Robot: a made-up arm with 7 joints. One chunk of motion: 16 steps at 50 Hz.
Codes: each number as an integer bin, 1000 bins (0 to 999) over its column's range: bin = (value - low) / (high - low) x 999, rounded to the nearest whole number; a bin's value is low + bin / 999 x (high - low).
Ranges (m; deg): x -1.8..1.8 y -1.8..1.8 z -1.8..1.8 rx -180..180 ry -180..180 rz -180..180
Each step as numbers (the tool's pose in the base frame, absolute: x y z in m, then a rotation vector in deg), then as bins.
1 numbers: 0.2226 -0.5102 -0.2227 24.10 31.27 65.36
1 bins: 561 358 438 566 586 681
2 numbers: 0.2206 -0.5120 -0.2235 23.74 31.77 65.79
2 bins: 561 357 437 565 588 682
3 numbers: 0.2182 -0.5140 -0.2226 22.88 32.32 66.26
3 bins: 560 357 438 563 589 683
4 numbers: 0.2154 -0.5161 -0.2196 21.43 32.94 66.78
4 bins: 559 356 439 559 591 685
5 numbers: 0.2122 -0.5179 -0.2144 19.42 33.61 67.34
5 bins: 558 356 440 553 593 686
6 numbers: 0.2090 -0.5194 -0.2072 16.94 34.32 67.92
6 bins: 557 355 442 547 595 688
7 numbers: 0.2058 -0.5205 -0.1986 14.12 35.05 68.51
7 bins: 557 355 444 539 597 690
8 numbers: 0.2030 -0.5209 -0.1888 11.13 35.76 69.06
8 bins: 556 355 447 530 599 691
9 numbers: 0.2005 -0.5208 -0.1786 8.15 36.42 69.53
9 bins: 555 355 450 522 601 692
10 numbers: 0.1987 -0.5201 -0.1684 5.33 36.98 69.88
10 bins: 555 355 453 514 602 693
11 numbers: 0.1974 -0.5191 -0.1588 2.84 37.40 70.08
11 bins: 554 355 455 507 603 694
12 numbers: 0.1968 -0.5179 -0.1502 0.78 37.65 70.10
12 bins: 554 356 458 502 604 694
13 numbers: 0.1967 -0.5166 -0.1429 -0.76 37.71 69.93
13 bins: 554 356 460 497 604 694
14 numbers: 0.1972 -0.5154 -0.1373 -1.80 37.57 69.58
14 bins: 554 356 461 495 604 693
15 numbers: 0.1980 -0.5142 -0.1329 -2.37 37.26 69.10
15 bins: 554 357 463 493 603 691
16 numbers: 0.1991 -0.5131 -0.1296 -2.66 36.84 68.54
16 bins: 555 357 464 492 602 690
